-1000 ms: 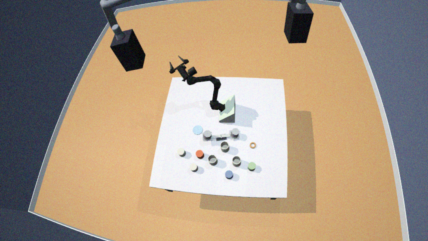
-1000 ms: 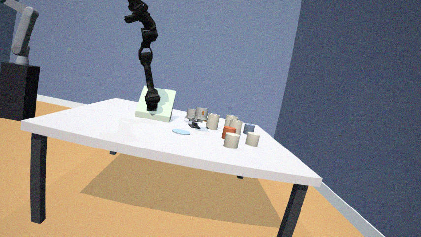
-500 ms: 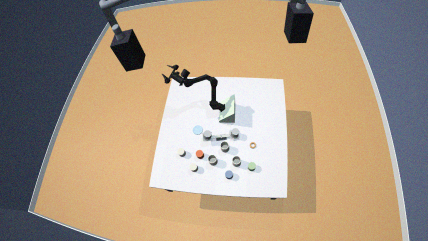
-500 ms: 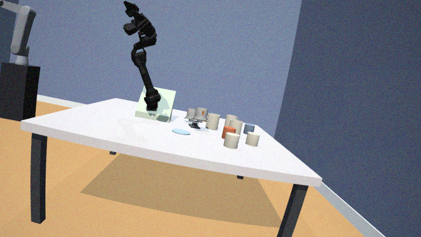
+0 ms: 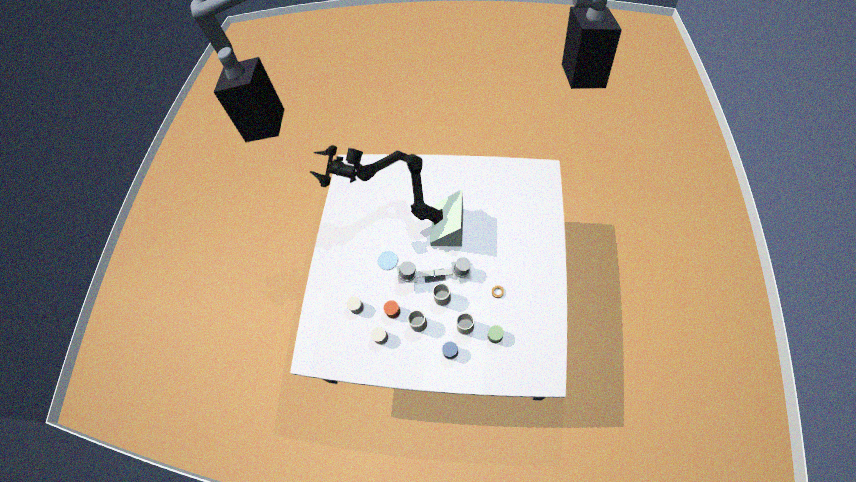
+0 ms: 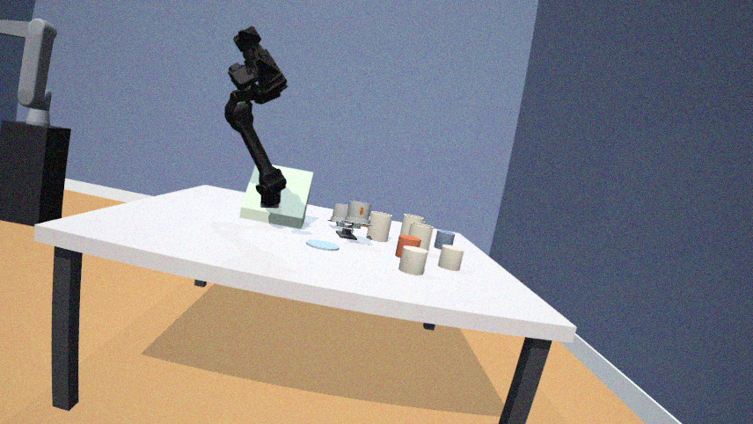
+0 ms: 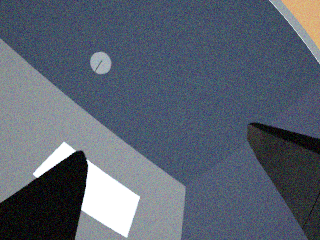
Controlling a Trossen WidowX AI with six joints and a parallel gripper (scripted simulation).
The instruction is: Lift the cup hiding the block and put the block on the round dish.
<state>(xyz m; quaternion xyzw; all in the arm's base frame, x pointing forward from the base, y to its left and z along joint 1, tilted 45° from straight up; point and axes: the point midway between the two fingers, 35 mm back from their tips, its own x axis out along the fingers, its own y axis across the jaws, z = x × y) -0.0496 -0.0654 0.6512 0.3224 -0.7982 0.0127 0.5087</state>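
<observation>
Now: the grey cup 65 cm to the left of my gripper tip, 43 cm below it and 38 cm ahead of it. Also, from my gripper tip: teal block: 63 cm to the left, 45 cm below, 38 cm ahead; then orange cylinder: 57 cm ahead, 46 cm below, 27 cm to the left; then pale blue dish: 49 cm below, 29 cm ahead, 26 cm to the left.
</observation>
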